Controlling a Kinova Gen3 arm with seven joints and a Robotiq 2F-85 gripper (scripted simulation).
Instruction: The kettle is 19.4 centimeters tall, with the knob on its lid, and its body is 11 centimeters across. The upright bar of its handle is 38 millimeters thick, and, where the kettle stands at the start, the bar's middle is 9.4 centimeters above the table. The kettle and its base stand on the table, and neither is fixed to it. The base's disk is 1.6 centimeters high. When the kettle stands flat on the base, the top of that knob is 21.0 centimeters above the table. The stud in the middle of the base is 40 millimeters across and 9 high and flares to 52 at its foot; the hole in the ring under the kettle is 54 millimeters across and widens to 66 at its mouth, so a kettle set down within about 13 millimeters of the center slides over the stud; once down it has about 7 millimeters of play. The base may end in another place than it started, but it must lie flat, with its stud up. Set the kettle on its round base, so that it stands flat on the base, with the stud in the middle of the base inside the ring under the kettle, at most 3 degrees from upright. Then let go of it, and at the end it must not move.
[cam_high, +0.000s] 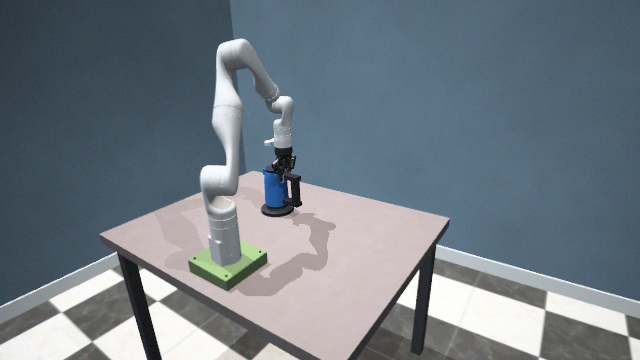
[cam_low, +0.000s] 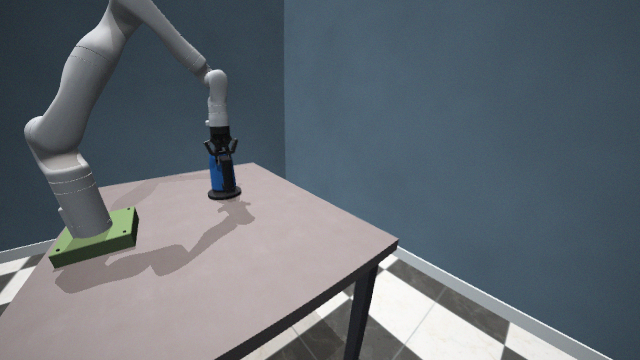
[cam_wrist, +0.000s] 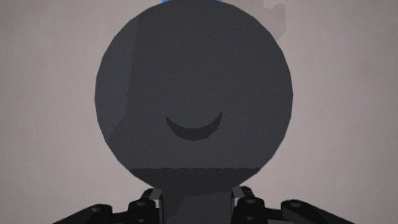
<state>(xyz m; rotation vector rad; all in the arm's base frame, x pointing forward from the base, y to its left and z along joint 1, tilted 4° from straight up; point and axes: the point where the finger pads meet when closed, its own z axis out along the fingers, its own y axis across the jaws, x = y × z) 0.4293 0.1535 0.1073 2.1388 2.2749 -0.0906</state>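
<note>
Now: hand 5 cm above the blue kettle and 2 cm to the right of it. Also, from my hand: round black base (16 cm below, 6 cm to the left).
</note>
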